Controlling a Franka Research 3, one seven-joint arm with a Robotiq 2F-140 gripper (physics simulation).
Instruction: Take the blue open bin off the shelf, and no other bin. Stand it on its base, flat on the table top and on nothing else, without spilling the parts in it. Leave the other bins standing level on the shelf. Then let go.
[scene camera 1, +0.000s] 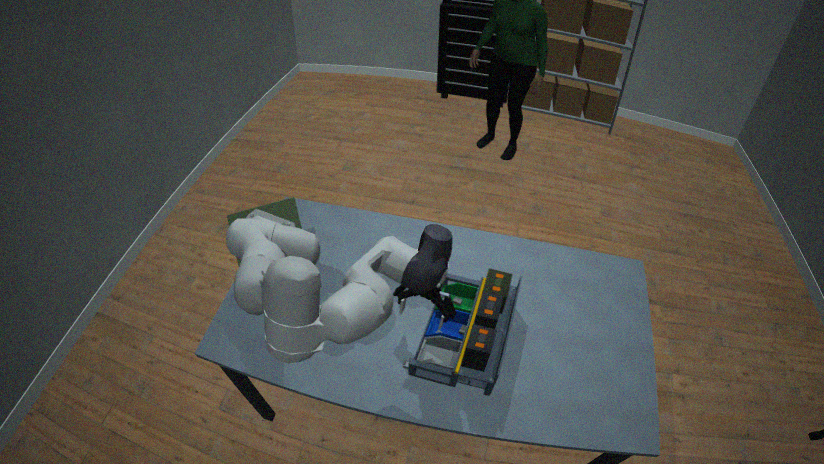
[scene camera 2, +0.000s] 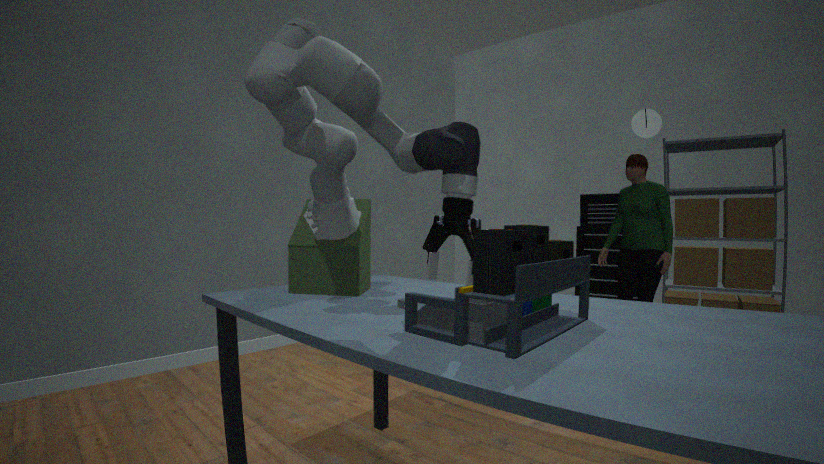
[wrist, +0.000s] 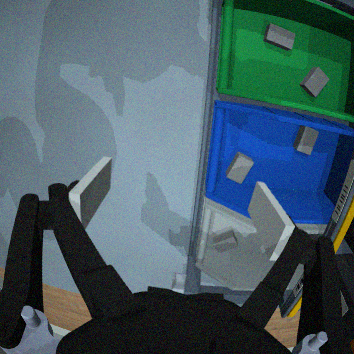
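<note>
The blue open bin (scene camera 1: 441, 330) (scene camera 2: 527, 308) (wrist: 280, 172) sits in the front row of the grey shelf (scene camera 1: 435, 376) (scene camera 2: 553, 277), between the green bin (scene camera 1: 470, 292) (scene camera 2: 542, 302) (wrist: 250, 60) and the light grey bin (scene camera 1: 441, 353) (wrist: 250, 267). Two small grey parts lie in it, one part (wrist: 240, 167) nearer the front and the other part (wrist: 306, 140) farther back. My gripper (scene camera 1: 422, 314) (scene camera 2: 451, 266) (wrist: 182, 184) is open and empty, pointing down above the shelf's front side. In the wrist view one finger overlaps the border of the blue and light grey bins; the other is over the table.
Tall dark boxes (scene camera 1: 479, 345) (scene camera 2: 497, 262) stand on the shelf behind a yellow strip (scene camera 1: 471, 323), close to one finger. The green pedestal (scene camera 2: 328, 273) carries the arm at the table's far end. A person (scene camera 1: 518, 34) (scene camera 2: 645, 216) stands beyond the table (scene camera 1: 582, 345) (scene camera 2: 663, 357).
</note>
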